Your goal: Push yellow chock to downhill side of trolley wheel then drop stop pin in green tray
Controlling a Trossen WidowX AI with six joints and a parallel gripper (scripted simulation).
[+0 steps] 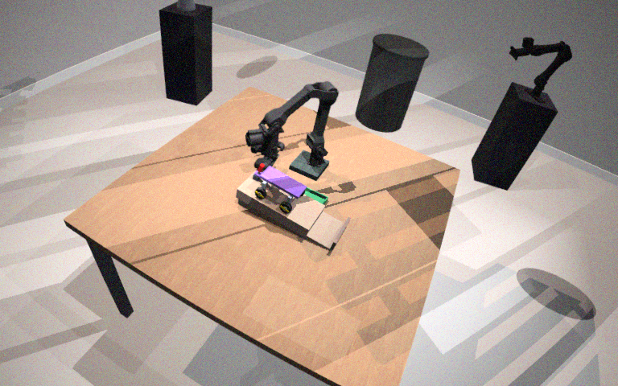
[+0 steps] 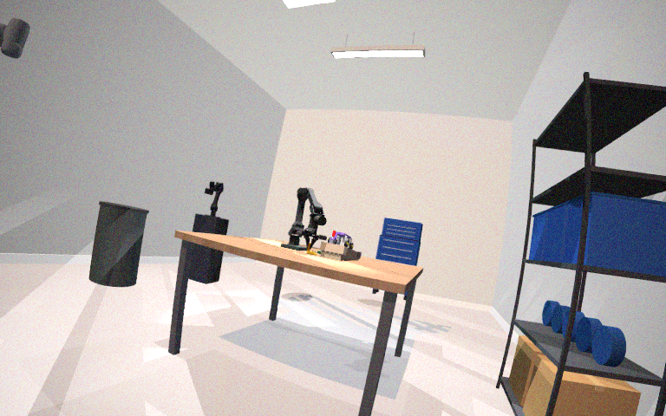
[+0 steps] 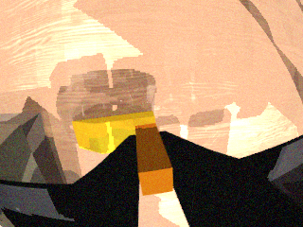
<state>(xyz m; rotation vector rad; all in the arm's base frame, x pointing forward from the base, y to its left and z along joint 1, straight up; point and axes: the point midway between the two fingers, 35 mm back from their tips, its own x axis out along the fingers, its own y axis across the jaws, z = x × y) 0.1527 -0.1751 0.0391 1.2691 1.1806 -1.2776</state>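
My gripper tip is now 140 mm short of the red-headed stop pin and 100 mm below it. From my gripper tip the other things lie so: purple trolley (180 mm ahead, 110 mm to the left, 80 mm above); green tray (70 mm ahead, 220 mm to the left, 40 mm below); yellow chock (20 mm ahead, 10 mm below).
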